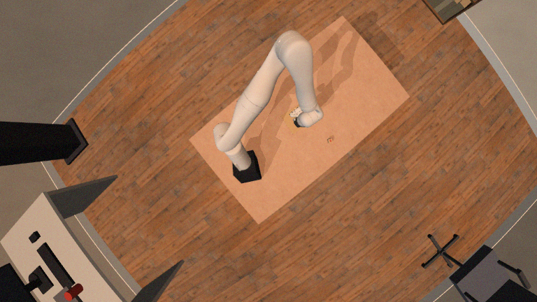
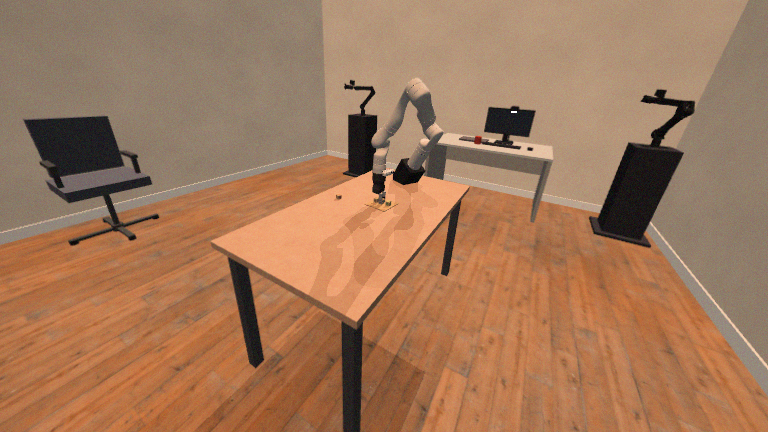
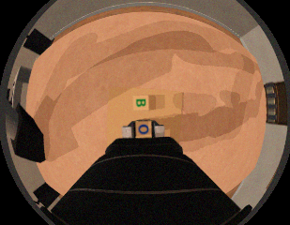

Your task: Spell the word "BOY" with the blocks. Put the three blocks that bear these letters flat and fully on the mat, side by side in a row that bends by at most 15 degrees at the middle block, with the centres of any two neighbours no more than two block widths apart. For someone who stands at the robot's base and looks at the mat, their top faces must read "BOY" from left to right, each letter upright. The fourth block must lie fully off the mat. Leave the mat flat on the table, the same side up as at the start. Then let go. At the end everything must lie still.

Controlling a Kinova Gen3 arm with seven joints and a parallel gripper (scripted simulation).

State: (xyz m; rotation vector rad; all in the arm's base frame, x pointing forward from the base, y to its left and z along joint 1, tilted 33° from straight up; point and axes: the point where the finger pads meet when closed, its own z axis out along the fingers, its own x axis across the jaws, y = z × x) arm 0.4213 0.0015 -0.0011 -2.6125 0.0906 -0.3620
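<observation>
My hand is 2 cm above the mat.
</observation>
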